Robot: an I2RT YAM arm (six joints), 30 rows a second.
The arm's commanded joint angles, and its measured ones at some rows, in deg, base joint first. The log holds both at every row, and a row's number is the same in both.
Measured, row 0:
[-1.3 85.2 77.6 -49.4 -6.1 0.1]
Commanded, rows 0 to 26:
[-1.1 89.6 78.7 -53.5 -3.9 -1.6]
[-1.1 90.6 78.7 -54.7 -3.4 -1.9]
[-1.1 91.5 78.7 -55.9 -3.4 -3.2]
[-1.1 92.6 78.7 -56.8 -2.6 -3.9]
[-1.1 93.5 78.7 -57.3 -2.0 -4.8]
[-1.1 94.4 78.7 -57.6 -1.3 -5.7]
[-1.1 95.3 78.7 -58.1 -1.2 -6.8]
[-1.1 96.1 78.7 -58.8 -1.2 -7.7]
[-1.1 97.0 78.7 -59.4 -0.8 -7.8]
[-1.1 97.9 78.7 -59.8 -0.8 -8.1]
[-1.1 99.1 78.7 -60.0 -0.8 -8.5]
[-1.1 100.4 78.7 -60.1 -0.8 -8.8]
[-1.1 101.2 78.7 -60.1 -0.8 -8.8]
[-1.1 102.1 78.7 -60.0 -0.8 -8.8]
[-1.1 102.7 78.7 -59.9 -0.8 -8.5]
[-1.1 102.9 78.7 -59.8 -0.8 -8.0]
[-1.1 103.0 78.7 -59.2 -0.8 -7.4]
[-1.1 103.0 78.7 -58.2 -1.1 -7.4]
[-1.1 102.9 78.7 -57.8 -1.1 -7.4]
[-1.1 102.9 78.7 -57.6 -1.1 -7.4]
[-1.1 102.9 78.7 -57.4 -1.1 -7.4]
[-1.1 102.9 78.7 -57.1 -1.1 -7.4]
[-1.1 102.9 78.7 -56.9 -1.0 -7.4]
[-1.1 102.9 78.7 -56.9 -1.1 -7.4]
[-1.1 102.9 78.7 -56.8 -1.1 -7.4]
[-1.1 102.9 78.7 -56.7 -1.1 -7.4]
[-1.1 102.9 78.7 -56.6 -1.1 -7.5]
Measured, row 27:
[-1.3 102.4 77.7 -57.1 -1.8 -7.6]
